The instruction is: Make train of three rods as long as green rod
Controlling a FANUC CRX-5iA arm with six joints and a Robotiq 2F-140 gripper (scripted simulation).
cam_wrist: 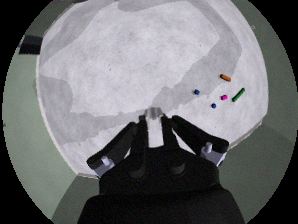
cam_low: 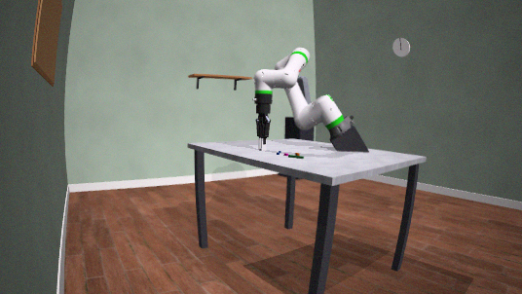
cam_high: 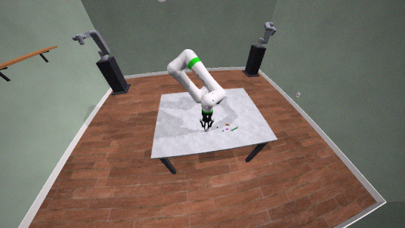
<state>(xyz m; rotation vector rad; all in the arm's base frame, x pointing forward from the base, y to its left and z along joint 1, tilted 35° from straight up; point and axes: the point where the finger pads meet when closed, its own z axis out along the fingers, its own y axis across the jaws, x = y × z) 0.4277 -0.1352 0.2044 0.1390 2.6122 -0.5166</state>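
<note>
Right now my hand is 3 cm above the grey rod. Round my hand: orange rod: 2 cm behind, 24 cm to the left, 3 cm below; then green rod: 4 cm ahead, 30 cm to the left, 3 cm below; then magenta rod: 3 cm ahead, 21 cm to the left, 3 cm below.
</note>
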